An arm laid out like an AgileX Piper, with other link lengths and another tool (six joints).
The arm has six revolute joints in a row. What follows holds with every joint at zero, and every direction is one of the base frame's.
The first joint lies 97.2 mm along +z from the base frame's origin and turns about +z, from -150 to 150 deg.
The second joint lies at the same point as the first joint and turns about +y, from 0 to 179.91 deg.
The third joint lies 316.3 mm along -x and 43.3 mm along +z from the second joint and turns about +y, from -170 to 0 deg.
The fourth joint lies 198.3 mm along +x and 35 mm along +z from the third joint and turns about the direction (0.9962, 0, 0.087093), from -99.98 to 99.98 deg.
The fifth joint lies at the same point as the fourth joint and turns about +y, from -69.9 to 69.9 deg.
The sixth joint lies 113.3 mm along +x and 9.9 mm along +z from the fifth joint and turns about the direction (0.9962, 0, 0.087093), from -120 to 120 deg.
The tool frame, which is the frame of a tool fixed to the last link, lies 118.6 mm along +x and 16 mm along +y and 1.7 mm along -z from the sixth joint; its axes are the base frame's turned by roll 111.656, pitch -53.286 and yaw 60.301 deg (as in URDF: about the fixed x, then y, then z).
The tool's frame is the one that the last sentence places.
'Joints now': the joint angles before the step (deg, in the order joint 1, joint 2, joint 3, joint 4, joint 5, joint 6). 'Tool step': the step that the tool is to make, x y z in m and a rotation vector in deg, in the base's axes. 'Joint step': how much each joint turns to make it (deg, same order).
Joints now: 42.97, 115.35, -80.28, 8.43, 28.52, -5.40
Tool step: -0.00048, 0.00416, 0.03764, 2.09, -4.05, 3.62
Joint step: 0.03, -3.79, -1.88, 1.51, 1.68, -4.87
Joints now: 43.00, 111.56, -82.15, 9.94, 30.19, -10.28
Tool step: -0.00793, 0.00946, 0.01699, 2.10, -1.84, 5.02
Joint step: 0.05, -1.46, -0.55, 6.36, 0.32, -9.36
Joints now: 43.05, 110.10, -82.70, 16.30, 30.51, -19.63
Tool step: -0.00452, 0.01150, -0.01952, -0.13, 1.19, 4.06
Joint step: 0.03, 3.05, -0.12, 6.59, -0.52, -8.75
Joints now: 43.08, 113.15, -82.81, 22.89, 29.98, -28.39
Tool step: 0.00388, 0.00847, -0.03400, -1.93, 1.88, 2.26
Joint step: -0.10, 5.36, -1.72, 2.71, -0.03, -4.51
